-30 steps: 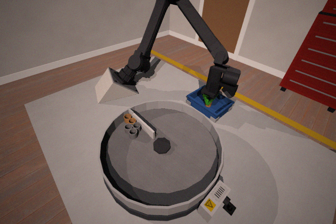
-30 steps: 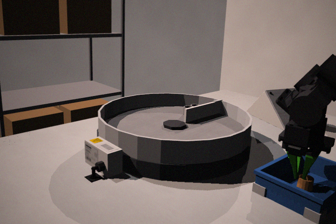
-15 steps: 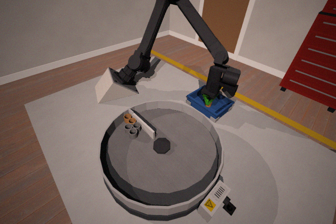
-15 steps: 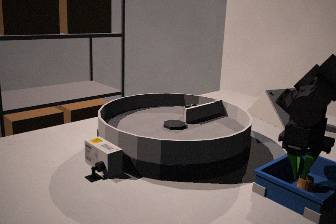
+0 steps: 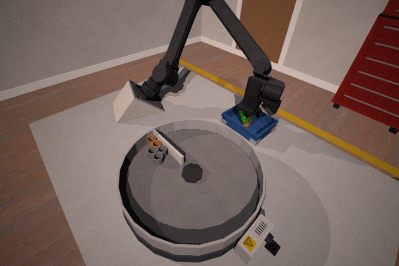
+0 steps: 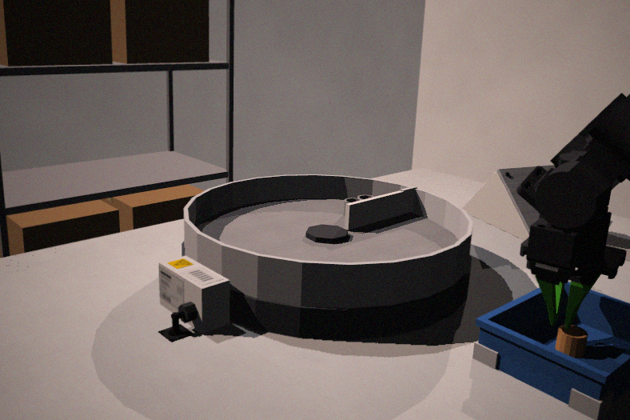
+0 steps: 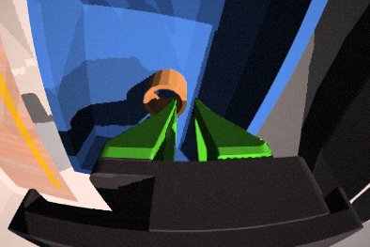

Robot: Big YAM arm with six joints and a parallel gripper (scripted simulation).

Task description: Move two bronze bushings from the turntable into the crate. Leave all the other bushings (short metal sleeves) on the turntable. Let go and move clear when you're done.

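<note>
Now: hand 20 mm to the right of the blue crate, 10 mm short of it and 10 mm above it. Round my hand: turntable (350 mm to the right, 20 mm ahead, 10 mm above).
</note>
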